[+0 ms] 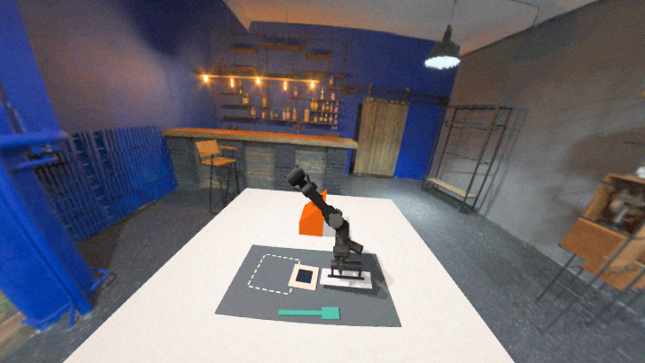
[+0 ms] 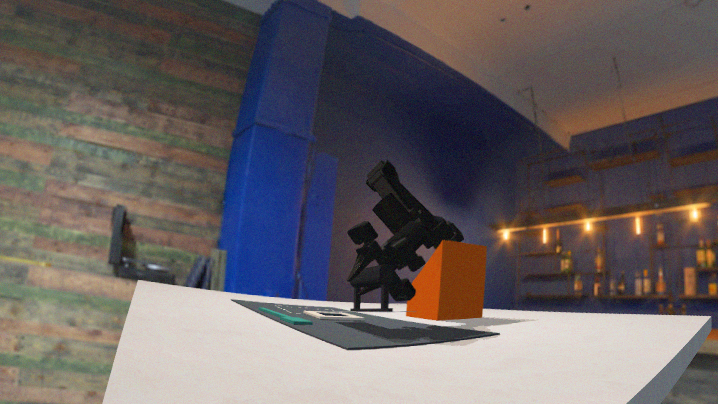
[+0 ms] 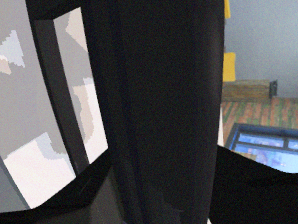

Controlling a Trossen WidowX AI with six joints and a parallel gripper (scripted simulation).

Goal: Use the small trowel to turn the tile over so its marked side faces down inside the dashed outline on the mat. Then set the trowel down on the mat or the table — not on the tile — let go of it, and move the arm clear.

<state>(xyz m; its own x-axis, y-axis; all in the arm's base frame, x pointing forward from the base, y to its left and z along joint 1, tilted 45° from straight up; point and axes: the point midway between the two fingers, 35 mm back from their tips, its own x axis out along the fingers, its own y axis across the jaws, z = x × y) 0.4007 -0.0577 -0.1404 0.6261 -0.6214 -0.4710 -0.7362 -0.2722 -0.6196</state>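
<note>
My gripper tip is now 100 mm to the left of the dark grey mat, 100 mm above it and 50 mm past it. The rest, counted from my gripper tip: trowel 30 mm behind, 10 mm to the left, 10 mm below; tile 140 mm to the right, 70 mm below, 60 mm behind; teal spatula-shaped tool 100 mm to the right, 90 mm ahead, 70 mm below.
</note>
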